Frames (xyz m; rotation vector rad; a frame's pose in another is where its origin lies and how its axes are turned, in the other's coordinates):
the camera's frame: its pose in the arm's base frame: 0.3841 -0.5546 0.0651 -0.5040 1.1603 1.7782
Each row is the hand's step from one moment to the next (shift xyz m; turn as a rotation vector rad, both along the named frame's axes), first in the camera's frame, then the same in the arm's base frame.
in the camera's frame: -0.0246 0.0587 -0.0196 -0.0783 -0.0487 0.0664
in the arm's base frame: -0.0412 -0.0363 0.0377 0.0895 0.0270 0.0646
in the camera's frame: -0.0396 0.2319 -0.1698 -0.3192 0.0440 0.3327
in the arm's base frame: -0.2038 -0.1966 0.0633 0.1649 0.1329 0.4119
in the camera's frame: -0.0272 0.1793 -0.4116 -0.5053 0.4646 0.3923
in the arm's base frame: -0.1982 -0.3946 -0.0856 -0.0975 0.0423 0.7834
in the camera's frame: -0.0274 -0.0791 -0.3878 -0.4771 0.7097 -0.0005
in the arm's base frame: 0.0275 -0.3406 -0.2016 -0.3769 -0.3181 0.6986
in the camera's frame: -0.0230 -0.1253 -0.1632 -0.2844 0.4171 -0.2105
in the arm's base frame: 0.0964 -0.1369 -0.1218 -0.2488 -0.3720 0.3145
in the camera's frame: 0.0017 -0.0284 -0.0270 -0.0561 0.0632 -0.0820
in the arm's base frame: 0.0198 -0.0190 -0.0280 -0.0383 -0.1062 0.0336
